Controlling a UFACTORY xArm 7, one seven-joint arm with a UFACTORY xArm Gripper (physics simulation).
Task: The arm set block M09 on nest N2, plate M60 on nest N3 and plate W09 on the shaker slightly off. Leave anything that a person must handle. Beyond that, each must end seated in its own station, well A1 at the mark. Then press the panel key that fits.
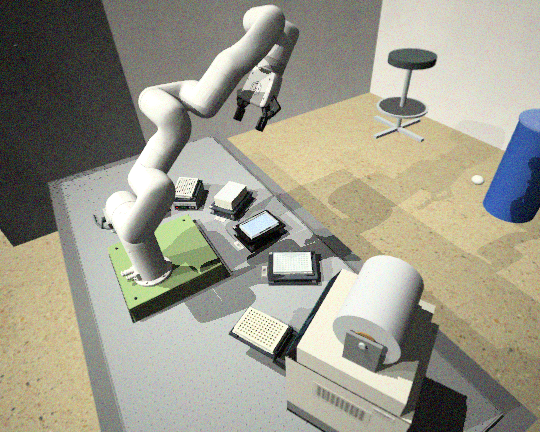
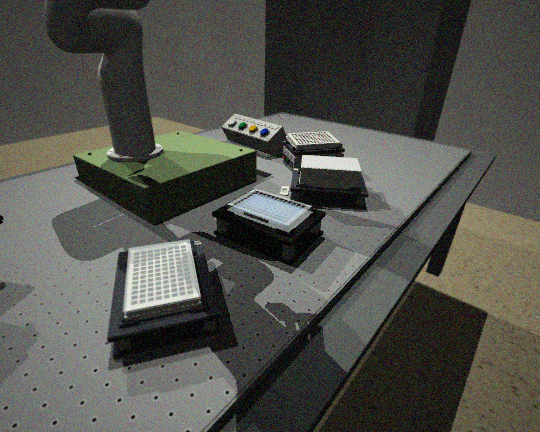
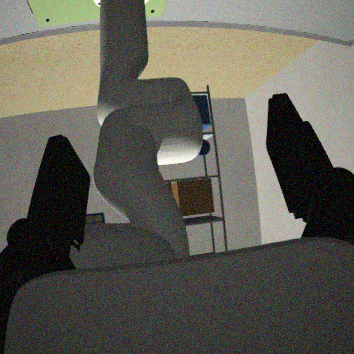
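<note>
My gripper is open and empty, high above the table. A pale, many-holed plate lies on the shaker. A tall white block sits on a dark nest beside it. A clear bluish plate lies on the middle nest, looking slightly tilted. A white well plate lies on another nest. Labels and A1 marks are unreadable. The key panel has grey, green, yellow and blue keys.
A beige machine with a large white roll stands at the table's near end. A cream holed plate lies at its side. The arm stands on a green base. A stool and a blue cylinder stand beyond the table.
</note>
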